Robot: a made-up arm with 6 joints. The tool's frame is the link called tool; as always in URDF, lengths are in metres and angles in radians. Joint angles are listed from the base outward.
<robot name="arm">
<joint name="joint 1" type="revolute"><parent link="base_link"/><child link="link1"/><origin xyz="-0.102 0.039 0.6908"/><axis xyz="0 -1 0"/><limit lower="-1.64" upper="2.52"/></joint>
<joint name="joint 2" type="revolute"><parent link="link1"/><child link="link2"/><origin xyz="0.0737 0.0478 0.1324"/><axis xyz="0.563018 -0.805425 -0.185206"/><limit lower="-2.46" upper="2.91"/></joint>
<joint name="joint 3" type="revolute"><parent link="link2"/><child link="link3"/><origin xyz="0.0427 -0.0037 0.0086"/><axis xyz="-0.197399 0.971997 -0.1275"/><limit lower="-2.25" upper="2.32"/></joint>
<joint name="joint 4" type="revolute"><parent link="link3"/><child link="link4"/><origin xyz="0.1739 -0.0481 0.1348"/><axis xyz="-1 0 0"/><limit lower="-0.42" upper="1.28"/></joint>
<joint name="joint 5" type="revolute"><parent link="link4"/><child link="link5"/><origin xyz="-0.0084 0.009 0.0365"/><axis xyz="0 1 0"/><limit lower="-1.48" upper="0.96"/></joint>
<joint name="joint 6" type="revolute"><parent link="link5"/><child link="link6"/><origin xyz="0.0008 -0.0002 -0.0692"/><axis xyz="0 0 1"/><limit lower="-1.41" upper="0.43"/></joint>
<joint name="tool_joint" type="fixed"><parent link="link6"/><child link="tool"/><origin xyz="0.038 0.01 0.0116" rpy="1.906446 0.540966 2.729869"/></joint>
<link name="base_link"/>
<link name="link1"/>
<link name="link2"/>
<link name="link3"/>
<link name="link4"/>
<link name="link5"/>
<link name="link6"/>
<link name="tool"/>
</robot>
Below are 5 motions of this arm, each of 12 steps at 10 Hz.
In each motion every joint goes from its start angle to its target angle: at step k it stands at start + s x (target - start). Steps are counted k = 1, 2, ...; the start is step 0. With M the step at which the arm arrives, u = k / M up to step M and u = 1 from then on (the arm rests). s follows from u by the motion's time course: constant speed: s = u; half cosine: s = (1 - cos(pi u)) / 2; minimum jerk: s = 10 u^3 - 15 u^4 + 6 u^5.
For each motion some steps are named. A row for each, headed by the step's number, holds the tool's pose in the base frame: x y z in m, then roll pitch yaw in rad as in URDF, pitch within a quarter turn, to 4 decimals.
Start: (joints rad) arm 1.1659 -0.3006 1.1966 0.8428 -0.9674 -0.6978
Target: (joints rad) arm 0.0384 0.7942 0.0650 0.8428 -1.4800 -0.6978
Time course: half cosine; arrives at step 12
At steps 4, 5, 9, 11, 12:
4: 0.0956 0.0398 1.0363 -0.9478 1.2970 -0.3330
5: 0.1007 0.0430 1.0643 -0.6830 1.1674 0.0333
9: 0.0868 -0.0248 1.1166 -0.4792 0.4991 0.4125
11: 0.0723 -0.0542 1.1089 -0.4787 0.3155 0.3927
12: 0.0699 -0.0580 1.1072 -0.4791 0.2918 0.3875

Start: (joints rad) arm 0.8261 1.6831 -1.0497 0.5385 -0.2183 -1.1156
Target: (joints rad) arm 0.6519 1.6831 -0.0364 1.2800 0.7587 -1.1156
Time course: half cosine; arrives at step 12
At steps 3, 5, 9, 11, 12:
3: -0.2351 -0.1221 0.6945 -1.7367 -1.2453 2.7854
5: -0.2380 -0.1381 0.7364 0.1362 -1.3354 1.1747
9: -0.2250 -0.1519 0.8148 1.2883 -0.5443 0.6120
11: -0.2196 -0.1518 0.8344 1.4557 -0.3340 0.6212
12: -0.2188 -0.1517 0.8369 1.4775 -0.3069 0.6235

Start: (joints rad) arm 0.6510 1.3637 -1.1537 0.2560 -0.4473 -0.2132
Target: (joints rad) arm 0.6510 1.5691 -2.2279 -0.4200 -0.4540 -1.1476
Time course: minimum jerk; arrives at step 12
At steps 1, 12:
1: -0.3057 -0.0972 0.7436 -0.9478 -1.0898 0.9721
12: -0.0865 0.0282 0.6178 -2.8180 0.0889 2.2343

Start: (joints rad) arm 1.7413 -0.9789 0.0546 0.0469 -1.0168 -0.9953
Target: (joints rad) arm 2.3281 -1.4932 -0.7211 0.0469 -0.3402 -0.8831
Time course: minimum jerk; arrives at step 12
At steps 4, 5, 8, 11, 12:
4: -0.2681 0.1206 1.0454 -0.3028 0.1656 0.4138
5: -0.2957 0.1310 1.0239 -0.3246 0.1524 0.3869
8: -0.3657 0.1596 0.9362 -0.3813 0.1122 0.3006
11: -0.3868 0.1696 0.8891 -0.4000 0.0955 0.2610
12: -0.3873 0.1698 0.8879 -0.4004 0.0951 0.2600

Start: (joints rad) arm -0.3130 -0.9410 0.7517 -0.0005 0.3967 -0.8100
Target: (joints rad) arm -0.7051 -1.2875 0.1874 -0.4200 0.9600 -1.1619
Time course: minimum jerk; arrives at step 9
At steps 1, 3, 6, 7, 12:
1: 0.1411 0.0036 0.5947 -2.1209 -0.2384 2.3686
3: 0.1390 0.0173 0.5824 -2.0041 -0.2400 2.3141
6: 0.1269 0.0580 0.5477 -1.6370 -0.3051 2.1527
7: 0.1233 0.0668 0.5401 -1.5444 -0.3324 2.1107
12: 0.1211 0.0716 0.5358 -1.4896 -0.3500 2.0851

